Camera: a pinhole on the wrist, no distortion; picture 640 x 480 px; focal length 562.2 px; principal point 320.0 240.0 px. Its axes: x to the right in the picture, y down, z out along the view. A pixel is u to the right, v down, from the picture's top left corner.
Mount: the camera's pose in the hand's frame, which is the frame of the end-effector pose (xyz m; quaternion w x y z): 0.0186 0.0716 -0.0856 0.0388 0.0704 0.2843 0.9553
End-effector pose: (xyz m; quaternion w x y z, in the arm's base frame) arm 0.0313 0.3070 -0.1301 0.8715 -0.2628 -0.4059 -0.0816
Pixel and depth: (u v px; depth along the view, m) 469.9 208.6 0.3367
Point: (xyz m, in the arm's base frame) -0.0089 0.6435 -0.1490
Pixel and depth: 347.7 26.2 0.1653
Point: 0.1209 0.5006 -0.1755
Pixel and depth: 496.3 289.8 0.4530
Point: -0.1147 0.7279 -0.1115
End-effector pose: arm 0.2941 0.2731 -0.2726 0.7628 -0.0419 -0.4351 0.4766
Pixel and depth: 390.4 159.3 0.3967
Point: -0.0868 0.4059 -0.2792
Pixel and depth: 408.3 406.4 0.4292
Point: -0.0886 0.2733 -0.1464
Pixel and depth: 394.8 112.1 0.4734
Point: -0.1717 0.4395 -0.2966
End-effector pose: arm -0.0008 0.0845 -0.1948 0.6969 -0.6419 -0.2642 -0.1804
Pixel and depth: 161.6 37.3 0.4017
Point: 0.3693 0.2992 -0.3866
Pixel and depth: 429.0 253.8 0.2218
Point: 0.1062 0.2115 -0.3374
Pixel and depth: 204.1 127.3 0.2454
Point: 0.2151 0.2047 -0.3175
